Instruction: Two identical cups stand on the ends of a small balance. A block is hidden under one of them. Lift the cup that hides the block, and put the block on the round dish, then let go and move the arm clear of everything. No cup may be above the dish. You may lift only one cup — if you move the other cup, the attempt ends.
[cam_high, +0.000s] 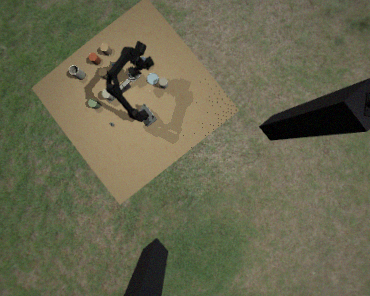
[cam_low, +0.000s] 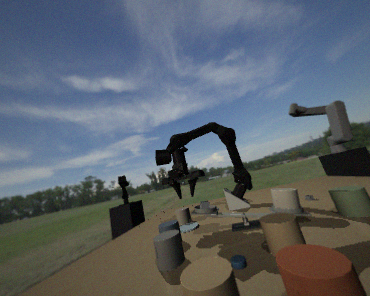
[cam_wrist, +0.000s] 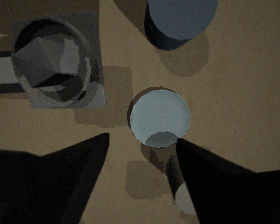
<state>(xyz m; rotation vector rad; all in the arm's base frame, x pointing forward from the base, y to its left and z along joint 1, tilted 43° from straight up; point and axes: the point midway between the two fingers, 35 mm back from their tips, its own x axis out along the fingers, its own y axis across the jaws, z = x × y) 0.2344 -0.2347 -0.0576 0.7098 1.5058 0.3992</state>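
My gripper tip is now 80 mm to the right of the grey block, 70 mm short of it and 40 mm above it. Also, from my gripper tip: grey cylinder 250 mm ahead, 90 mm below, 30 mm to the right; then small blue disc 290 mm ahead, 150 mm to the left, 120 mm below; then round pale blue dish 120 mm below, 30 mm to the right, 30 mm behind.
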